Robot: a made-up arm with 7 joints.
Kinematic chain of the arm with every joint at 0, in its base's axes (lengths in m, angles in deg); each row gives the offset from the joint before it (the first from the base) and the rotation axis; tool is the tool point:
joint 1: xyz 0 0 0.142 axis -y
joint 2: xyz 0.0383 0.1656 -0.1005 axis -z
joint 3: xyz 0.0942 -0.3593 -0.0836 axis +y
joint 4: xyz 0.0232 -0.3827 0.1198 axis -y
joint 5: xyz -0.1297 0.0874 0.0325 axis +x
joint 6: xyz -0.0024 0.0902 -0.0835 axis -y
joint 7: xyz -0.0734 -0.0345 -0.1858 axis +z
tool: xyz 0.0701 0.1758 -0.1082
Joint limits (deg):
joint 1: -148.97..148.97
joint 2: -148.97..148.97
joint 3: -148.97..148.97
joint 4: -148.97..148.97
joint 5: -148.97..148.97
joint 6: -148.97..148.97
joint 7: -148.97..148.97
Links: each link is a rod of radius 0.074 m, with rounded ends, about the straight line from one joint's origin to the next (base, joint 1, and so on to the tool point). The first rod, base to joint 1, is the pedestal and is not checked.
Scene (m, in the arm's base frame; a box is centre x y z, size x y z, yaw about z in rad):
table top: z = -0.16
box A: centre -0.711 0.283 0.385 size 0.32 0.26 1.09 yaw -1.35
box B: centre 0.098 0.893 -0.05 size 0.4 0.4 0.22 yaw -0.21
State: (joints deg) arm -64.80 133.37 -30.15 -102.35 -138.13 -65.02 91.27
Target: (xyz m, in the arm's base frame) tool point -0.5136 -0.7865 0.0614
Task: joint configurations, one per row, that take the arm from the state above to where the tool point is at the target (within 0.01 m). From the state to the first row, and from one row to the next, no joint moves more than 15 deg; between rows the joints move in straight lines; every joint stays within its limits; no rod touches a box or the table.
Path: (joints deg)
1: -65.44 121.05 -31.26 -111.67 -135.32 -72.06 102.81
2: -66.09 108.74 -32.38 -121.00 -132.51 -79.10 114.35
3: -66.73 96.42 -33.49 -130.32 -129.70 -86.14 125.89
4: -67.38 84.10 -34.60 -139.65 -126.89 -93.18 137.43
5: -68.02 71.78 -35.72 -148.97 -124.08 -100.22 148.97
6: -57.00 71.10 -22.52 -148.27 -129.05 -86.94 138.84
7: -45.98 70.42 -9.32 -147.56 -134.03 -73.66 128.72
8: -34.96 69.74 3.89 -146.86 -139.01 -60.38 118.59
9: -23.94 69.06 17.09 -146.16 -143.99 -47.10 108.46
10: -12.92 68.38 30.29 -145.46 -148.97 -33.82 98.33

